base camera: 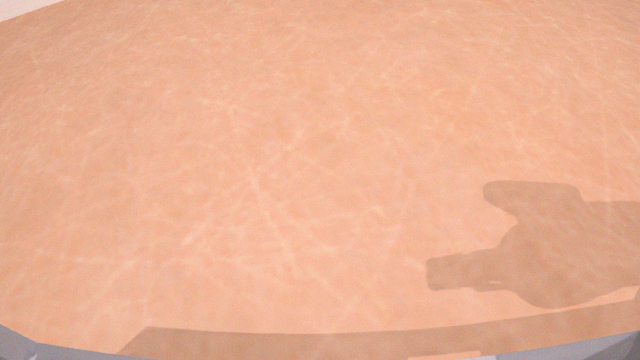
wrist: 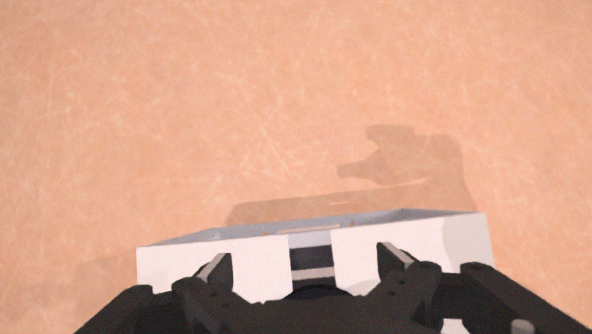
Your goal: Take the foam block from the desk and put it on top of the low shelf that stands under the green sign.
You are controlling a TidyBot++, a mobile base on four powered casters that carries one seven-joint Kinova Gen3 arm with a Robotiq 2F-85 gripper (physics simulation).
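Places are measured from the arm's base along level axes (x ahead, y left, z up), in metres.
Pixels of known places: gripper, fingertip midpoint: (wrist: 304, 264).
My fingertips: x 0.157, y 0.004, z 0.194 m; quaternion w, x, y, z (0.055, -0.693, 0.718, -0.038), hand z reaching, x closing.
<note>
Behind a point stands the place of what it marks.
My gripper (wrist: 304, 264) {z 0.194, x 0.157, y 0.004 m} is open at the bottom of the wrist view, its two dark fingers wide apart with nothing held between them. It hangs above the white top of my own base. The foam block, the desk, the low shelf and the green sign do not show in either view.
The white mobile base (wrist: 180, 265) {z -0.014, x 0.122, y 0.184 m} lies below the fingers. A tan-orange floor (base camera: 300, 150) {z -0.396, x 0.467, y 0.042 m} (wrist: 200, 100) {z -0.397, x 0.535, y 0.292 m} with pale streaks stretches ahead. Shadows of the arm and base fall on it at the right. A pale strip shows at the top left corner of the base camera view.
</note>
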